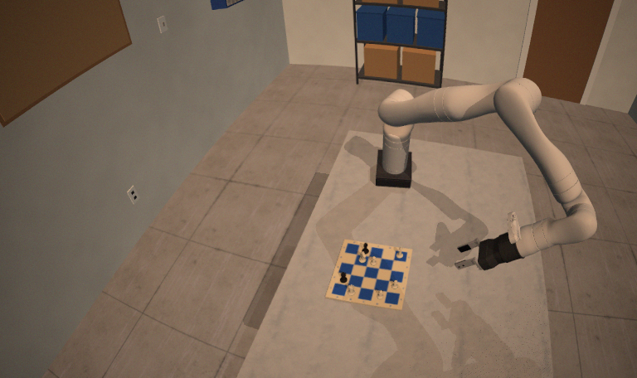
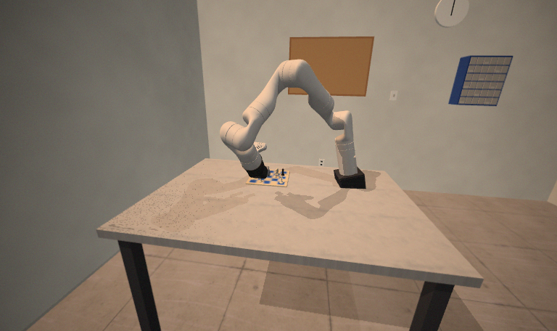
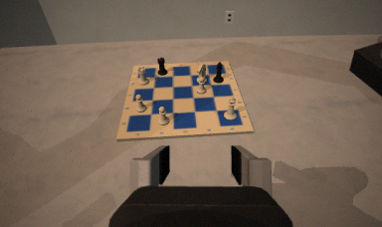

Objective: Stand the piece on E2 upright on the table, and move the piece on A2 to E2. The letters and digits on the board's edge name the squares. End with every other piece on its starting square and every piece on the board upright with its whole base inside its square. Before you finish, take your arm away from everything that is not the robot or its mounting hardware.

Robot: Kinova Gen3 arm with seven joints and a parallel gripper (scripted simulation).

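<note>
My gripper is now 240 mm to the left of the chessboard, 130 mm above it and 40 mm short of it.
</note>
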